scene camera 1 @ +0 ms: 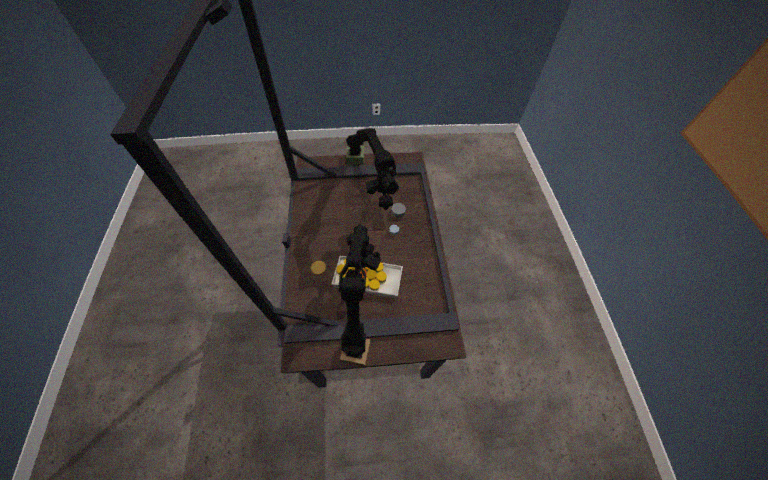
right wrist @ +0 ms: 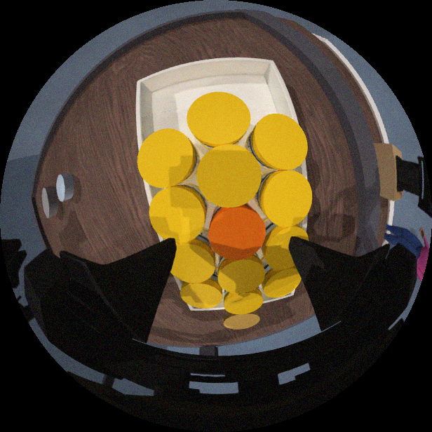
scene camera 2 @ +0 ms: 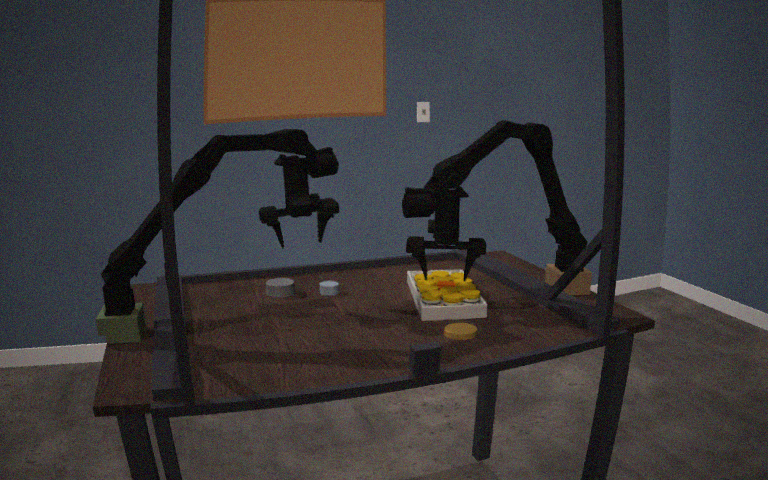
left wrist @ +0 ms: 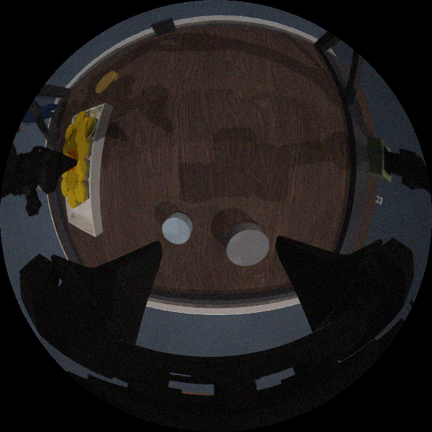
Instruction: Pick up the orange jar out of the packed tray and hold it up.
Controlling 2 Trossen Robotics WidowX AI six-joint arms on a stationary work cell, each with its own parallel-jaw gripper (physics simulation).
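Pixels of known places: left gripper, fingertip midpoint: (scene camera 2: 301, 245); right gripper, fingertip midpoint: (scene camera 2: 445, 280); left arm's base, link origin: (scene camera 1: 355, 151) (scene camera 2: 119, 310); right arm's base, link origin: (scene camera 1: 355, 349).
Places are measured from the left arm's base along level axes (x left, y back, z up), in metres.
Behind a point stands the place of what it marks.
Note:
The orange jar (scene camera 2: 446, 284) @[x 0.066, y -0.775, z -0.010 m] (left wrist: 73, 152) (right wrist: 237, 232) stands in the white tray (scene camera 1: 391, 280) @[x 0.209, y -0.794, z -0.054 m] (scene camera 2: 453, 311) @[x -0.048, y -0.752, z -0.038 m] (right wrist: 167, 97), with yellow-lidded jars packed around it. My right gripper (scene camera 2: 445, 279) @[x 0.070, y -0.774, z 0.000 m] (right wrist: 235, 244) is open and points down just above the lids. In the right wrist view its fingertips are on either side of the orange lid, over neighbouring yellow jars. Whether they touch any lid cannot be told. The jar sides are mostly hidden by the lids. My left gripper (scene camera 2: 301, 244) @[x 0.173, y -0.446, z 0.083 m] (left wrist: 219, 245) is open and empty, well above the table, far left of the tray in scene camera 2.
A grey round object (scene camera 2: 280, 287) @[x 0.211, y -0.391, z -0.031 m] (left wrist: 248, 246) and a smaller pale blue one (scene camera 2: 329, 288) @[x 0.200, y -0.515, z -0.039 m] (left wrist: 177, 228) stand below my left gripper. A flat amber disc (scene camera 1: 318, 267) @[x -0.133, y -0.739, z -0.045 m] (scene camera 2: 460, 331) @[x -0.150, y -0.731, z -0.046 m] (right wrist: 242, 321) lies beyond the packed end of the tray. A dark frame post (scene camera 2: 613, 141) @[x -0.262, y -1.020, z 0.361 m] rises at the table's edge.

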